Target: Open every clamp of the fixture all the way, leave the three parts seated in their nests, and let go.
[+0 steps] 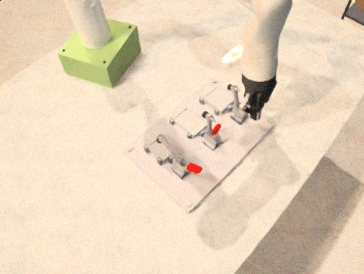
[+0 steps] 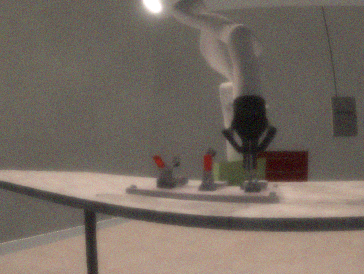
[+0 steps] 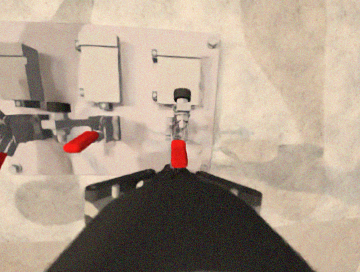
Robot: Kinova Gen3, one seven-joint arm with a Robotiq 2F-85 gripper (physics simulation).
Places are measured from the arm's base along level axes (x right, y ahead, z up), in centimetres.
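Pixels of known places: gripper, fingertip midpoint: [image 1: 255,118] [image 2: 249,172] [image 3: 174,168]; arm's base at its link origin: [image 1: 96,37] [image 2: 239,160].
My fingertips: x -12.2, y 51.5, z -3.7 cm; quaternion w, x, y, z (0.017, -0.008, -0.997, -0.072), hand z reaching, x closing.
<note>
For each thing: its top centre in the pictures, then the offset to it from my fingertips. "*": a spot on its surface instead.
- fixture plate at its top centre: [image 3: 108,107] [image 2: 211,189] [image 1: 202,135] dx +10.8, dy -7.9, dz -4.7 cm
- far clamp at a spot on its surface: [image 3: 180,120] * dx +0.0, dy -7.1, dz +5.4 cm
- middle clamp at a spot on its surface: [image 2: 208,185] [image 1: 211,138] * dx +10.6, dy -5.0, dz -3.5 cm
- middle red handle at its top centre: [image 3: 69,147] [image 1: 217,125] [image 2: 207,154] dx +10.7, dy -3.8, dz +3.8 cm
The fixture plate [image 1: 227,155] [image 2: 200,195] [image 3: 137,75] carries three pale parts, the far one [image 1: 216,98] [image 3: 179,75], the middle one [image 1: 189,121] [image 3: 100,70] and the near one [image 1: 159,150] [image 3: 12,80], each in its nest. The far clamp [image 1: 239,116] [image 3: 180,120] has a raised arm; its red handle [image 3: 179,154] points at my gripper [image 1: 256,118] [image 2: 250,176] [image 3: 174,168], which is shut and empty, low against or close beside the handle. The middle clamp [image 1: 211,140] [image 2: 208,185] stands upright. The near clamp [image 1: 180,170] [image 2: 165,181] has its arm slanting over its part. Exact opening angles are unclear.
The green base block [image 1: 100,55] [image 2: 235,172] stands behind the plate. A red cabinet [image 2: 287,166] and a grey wall box [image 2: 344,116] are in the background. The middle red handle [image 1: 216,129] [image 2: 208,162] [image 3: 81,142] and near red handle [image 1: 194,168] [image 2: 159,161] stick out beside my gripper's side.
</note>
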